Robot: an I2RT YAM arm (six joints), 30 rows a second.
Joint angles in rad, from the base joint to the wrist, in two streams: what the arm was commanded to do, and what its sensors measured. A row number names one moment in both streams.
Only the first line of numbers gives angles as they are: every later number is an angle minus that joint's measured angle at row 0.
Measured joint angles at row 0: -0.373, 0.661, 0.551, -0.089, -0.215, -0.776
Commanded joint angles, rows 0 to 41: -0.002, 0.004, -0.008, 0.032, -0.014, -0.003; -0.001, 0.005, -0.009, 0.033, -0.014, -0.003; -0.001, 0.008, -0.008, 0.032, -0.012, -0.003; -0.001, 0.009, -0.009, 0.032, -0.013, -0.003; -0.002, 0.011, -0.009, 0.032, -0.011, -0.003; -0.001, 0.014, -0.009, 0.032, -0.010, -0.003; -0.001, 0.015, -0.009, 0.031, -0.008, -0.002; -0.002, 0.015, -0.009, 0.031, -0.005, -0.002; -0.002, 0.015, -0.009, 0.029, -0.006, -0.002; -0.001, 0.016, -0.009, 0.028, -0.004, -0.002; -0.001, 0.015, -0.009, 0.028, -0.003, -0.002; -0.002, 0.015, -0.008, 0.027, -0.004, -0.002; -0.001, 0.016, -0.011, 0.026, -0.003, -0.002; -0.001, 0.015, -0.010, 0.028, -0.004, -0.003; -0.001, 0.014, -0.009, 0.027, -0.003, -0.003; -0.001, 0.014, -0.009, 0.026, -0.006, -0.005; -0.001, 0.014, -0.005, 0.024, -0.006, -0.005; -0.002, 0.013, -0.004, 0.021, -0.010, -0.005; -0.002, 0.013, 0.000, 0.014, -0.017, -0.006; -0.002, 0.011, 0.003, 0.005, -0.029, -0.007; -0.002, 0.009, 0.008, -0.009, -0.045, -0.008; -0.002, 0.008, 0.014, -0.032, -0.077, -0.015; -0.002, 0.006, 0.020, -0.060, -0.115, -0.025; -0.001, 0.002, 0.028, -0.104, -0.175, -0.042; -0.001, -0.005, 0.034, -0.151, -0.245, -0.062; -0.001, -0.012, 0.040, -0.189, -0.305, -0.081; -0.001, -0.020, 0.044, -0.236, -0.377, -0.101; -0.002, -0.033, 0.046, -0.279, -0.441, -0.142; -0.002, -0.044, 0.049, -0.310, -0.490, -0.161; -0.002, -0.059, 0.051, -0.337, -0.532, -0.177; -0.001, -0.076, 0.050, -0.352, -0.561, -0.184; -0.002, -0.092, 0.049, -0.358, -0.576, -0.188; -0.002, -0.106, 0.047, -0.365, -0.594, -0.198; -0.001, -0.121, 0.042, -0.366, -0.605, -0.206; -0.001, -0.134, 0.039, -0.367, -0.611, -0.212; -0.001, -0.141, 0.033, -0.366, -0.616, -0.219; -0.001, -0.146, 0.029, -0.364, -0.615, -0.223; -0.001, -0.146, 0.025, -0.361, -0.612, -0.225; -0.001, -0.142, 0.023, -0.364, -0.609, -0.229; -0.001, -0.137, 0.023, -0.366, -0.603, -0.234; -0.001, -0.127, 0.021, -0.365, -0.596, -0.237; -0.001, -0.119, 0.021, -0.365, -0.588, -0.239
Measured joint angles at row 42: -0.001, -0.136, 0.013, -0.358, -0.558, -0.213
